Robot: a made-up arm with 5 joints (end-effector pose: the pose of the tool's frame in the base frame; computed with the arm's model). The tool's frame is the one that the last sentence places. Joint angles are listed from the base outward.
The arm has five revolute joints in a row. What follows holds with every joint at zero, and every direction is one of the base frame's.
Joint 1 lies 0.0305 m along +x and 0.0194 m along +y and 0.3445 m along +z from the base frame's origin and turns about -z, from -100.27 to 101.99 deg.
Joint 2 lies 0.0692 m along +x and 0.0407 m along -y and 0.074 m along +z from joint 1 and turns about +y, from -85.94 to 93.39 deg.
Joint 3 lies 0.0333 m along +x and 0.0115 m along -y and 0.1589 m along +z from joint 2 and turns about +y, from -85.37 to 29.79 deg.
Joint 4 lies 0.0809 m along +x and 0.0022 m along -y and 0.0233 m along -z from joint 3 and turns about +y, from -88.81 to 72.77 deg.
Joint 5 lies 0.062 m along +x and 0.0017 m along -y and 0.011 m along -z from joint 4 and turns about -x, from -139.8 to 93.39 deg.
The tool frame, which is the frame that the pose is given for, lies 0.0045 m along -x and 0.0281 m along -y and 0.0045 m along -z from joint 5; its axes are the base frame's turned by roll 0, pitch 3.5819 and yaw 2.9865 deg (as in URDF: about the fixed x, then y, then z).
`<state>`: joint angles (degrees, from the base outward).
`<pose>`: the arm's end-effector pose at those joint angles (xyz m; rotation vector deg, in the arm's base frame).
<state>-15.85 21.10 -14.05 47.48 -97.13</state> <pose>0.2717 0.0378 0.4526 83.58 52.03 -29.30</pose>
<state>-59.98 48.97 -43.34 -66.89 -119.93</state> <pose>0.2366 0.2997 0.5011 125.85 22.52 103.89</pose>
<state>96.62 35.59 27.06 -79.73 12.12</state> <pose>-0.0838 -0.2321 0.4536 -20.39 0.66 -94.98</pose>
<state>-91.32 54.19 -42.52 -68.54 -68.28</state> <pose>0.0846 0.3767 0.4722 92.30 10.73 111.90</pose>
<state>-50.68 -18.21 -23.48 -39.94 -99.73</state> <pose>0.1764 0.1235 0.6676 107.82 -23.01 109.29</pose>
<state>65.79 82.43 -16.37 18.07 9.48</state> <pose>0.0509 -0.2321 0.2647 44.00 79.14 -42.82</pose>
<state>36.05 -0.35 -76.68 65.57 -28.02</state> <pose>0.1493 -0.1646 0.6350 23.70 -16.69 -28.71</pose>
